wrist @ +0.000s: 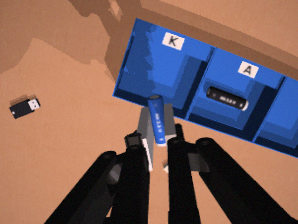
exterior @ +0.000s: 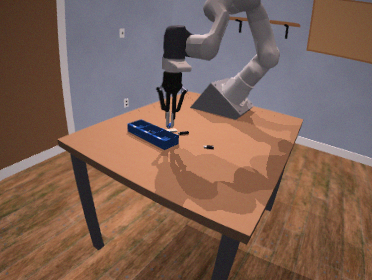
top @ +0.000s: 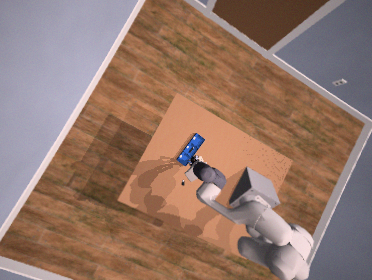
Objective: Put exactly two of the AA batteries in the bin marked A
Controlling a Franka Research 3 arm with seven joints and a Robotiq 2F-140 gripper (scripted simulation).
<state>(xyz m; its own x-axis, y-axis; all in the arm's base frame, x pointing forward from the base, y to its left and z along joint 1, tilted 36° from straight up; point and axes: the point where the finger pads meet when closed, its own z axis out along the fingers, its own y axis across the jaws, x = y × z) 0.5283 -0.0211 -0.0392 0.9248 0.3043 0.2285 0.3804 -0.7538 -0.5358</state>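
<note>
My hand is 30 mm short of the blue bin, 80 mm to the left of it and 80 mm above it. Round my hand: blue AA battery: 30 mm below; white domino: 80 mm behind, 50 mm to the right, 90 mm below; dark AA battery: 90 mm behind, 10 mm to the left, 90 mm below.
</note>
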